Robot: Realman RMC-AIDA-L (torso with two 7-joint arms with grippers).
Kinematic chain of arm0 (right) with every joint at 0, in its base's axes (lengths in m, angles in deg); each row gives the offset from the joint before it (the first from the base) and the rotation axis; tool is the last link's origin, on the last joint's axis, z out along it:
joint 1: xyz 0 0 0.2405 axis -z
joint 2: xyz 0 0 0 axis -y
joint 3: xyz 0 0 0.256 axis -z
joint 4: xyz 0 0 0 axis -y
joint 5: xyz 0 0 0.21 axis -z
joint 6: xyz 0 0 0 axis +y
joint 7: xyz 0 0 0.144 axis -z
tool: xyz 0 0 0
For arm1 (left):
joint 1: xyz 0 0 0.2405 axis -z
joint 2: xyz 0 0 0 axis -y
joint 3: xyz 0 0 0.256 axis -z
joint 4: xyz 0 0 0 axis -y
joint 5: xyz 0 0 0.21 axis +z
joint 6: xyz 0 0 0 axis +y
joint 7: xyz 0 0 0.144 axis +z
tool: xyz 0 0 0
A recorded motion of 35 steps. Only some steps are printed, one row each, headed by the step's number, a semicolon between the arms.
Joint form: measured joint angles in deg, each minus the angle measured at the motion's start. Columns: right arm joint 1, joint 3, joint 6, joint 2, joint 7, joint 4, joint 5; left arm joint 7, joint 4, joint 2, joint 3, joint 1, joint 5, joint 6.
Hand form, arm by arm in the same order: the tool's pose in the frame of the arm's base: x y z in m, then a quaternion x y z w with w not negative. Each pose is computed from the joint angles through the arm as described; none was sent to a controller.
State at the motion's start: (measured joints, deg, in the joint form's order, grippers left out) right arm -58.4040 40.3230 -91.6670 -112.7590 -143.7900 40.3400 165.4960; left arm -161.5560 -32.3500 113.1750 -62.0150 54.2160 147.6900 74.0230
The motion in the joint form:
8: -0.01 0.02 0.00 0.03 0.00 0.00 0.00; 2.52 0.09 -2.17 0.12 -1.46 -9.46 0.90
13: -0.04 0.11 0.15 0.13 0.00 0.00 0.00; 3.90 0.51 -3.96 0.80 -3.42 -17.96 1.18
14: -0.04 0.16 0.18 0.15 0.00 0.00 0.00; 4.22 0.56 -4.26 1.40 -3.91 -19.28 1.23
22: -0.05 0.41 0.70 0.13 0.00 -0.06 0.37; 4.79 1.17 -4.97 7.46 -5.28 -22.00 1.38
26: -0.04 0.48 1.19 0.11 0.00 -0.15 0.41; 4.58 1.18 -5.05 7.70 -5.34 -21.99 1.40
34: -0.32 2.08 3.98 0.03 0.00 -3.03 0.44; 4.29 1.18 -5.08 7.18 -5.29 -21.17 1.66
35: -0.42 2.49 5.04 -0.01 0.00 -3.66 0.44; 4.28 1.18 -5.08 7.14 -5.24 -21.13 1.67
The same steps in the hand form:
8: 0.2042 0.4179 0.0436 -0.83673 0.50720 -0.15361 0.13800; -0.2150 0.4197 -0.0029 -0.77971 -0.60711 0.05487 0.14304
13: 0.2042 0.4187 0.0444 -0.83685 0.50636 -0.15376 0.14012; -0.2149 0.4207 0.0080 -0.76912 -0.62787 -0.00811 0.11905
14: 0.2042 0.4188 0.0445 -0.83689 0.50610 -0.15403 0.14055; -0.2159 0.4209 0.0110 -0.76559 -0.63242 -0.02172 0.11594
22: 0.2052 0.4197 0.0445 -0.83667 0.50410 -0.15723 0.14539; -0.2204 0.4248 0.0259 -0.73988 -0.65814 -0.08626 0.10948
26: 0.2056 0.4206 0.0442 -0.83672 0.50326 -0.15671 0.14856; -0.2210 0.4249 0.0269 -0.73760 -0.66038 -0.08813 0.10993
34: 0.2100 0.4212 0.0343 -0.83687 0.49904 -0.16752 0.15014; -0.2226 0.4235 0.0259 -0.73869 -0.66039 -0.07698 0.11093
35: 0.2108 0.4224 0.0321 -0.83736 0.49665 -0.16875 0.15391; -0.2223 0.4236 0.0258 -0.73907 -0.66002 -0.07638 0.11096

